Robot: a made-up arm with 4 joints.
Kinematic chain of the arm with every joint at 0, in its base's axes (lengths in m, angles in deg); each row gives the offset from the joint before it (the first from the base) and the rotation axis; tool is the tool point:
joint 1: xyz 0 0 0.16 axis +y
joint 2: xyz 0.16 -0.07 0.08 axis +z
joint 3: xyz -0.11 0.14 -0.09 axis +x
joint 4: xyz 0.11 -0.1 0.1 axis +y
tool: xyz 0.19 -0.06 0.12
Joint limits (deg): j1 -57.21..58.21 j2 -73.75..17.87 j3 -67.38..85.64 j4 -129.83..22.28
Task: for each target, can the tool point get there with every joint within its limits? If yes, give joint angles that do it. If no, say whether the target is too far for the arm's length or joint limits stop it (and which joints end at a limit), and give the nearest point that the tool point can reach.
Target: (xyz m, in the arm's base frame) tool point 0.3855 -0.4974 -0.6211
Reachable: no: too far | nearest point 0.1675 -0.1943 -0.1793 | short by 0.578 m
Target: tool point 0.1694 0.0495 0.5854
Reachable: yes | joints -19.20 -63.35 -32.72 -69.03
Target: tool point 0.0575 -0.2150 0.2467
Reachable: yes | joints 25.46 -27.11 44.49 -74.09
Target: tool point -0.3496 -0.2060 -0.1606
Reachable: no: joint limits stop it (at a limit: joint 3, joint 4) | nearest point -0.1179 -0.1724 0.0519 | short by 0.316 m
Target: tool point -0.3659 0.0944 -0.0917
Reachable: no: joint limits stop it (at a limit: joint 1, joint 3, joint 4) | nearest point -0.1229 0.0963 0.0608 | short by 0.287 m
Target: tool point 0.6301 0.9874 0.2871
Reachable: no: too far | nearest point 0.3630 0.2945 0.2332 | short by 0.745 m
